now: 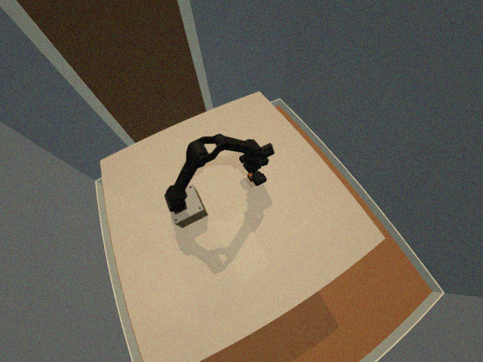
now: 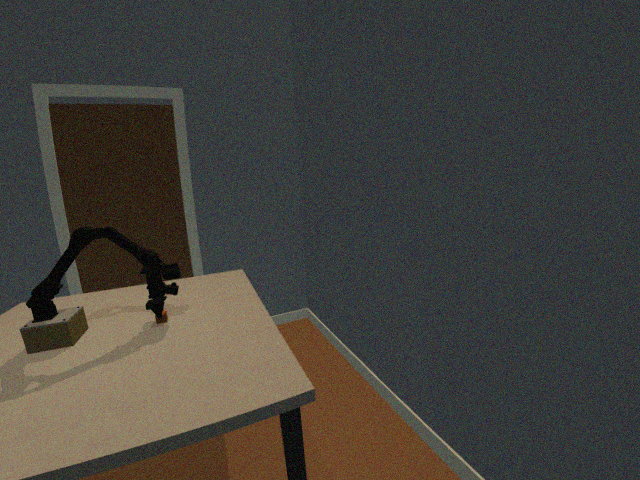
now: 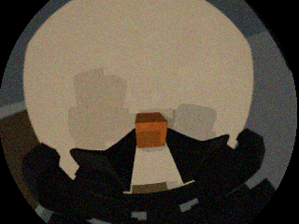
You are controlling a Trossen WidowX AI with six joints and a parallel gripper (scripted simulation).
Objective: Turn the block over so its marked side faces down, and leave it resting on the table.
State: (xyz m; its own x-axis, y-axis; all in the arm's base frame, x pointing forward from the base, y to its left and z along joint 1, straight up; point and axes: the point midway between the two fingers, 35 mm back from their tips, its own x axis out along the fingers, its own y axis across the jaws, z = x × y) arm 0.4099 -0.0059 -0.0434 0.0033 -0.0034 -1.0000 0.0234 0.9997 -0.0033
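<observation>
Right now the orange block is 1 cm behind my gripper tip.
</observation>
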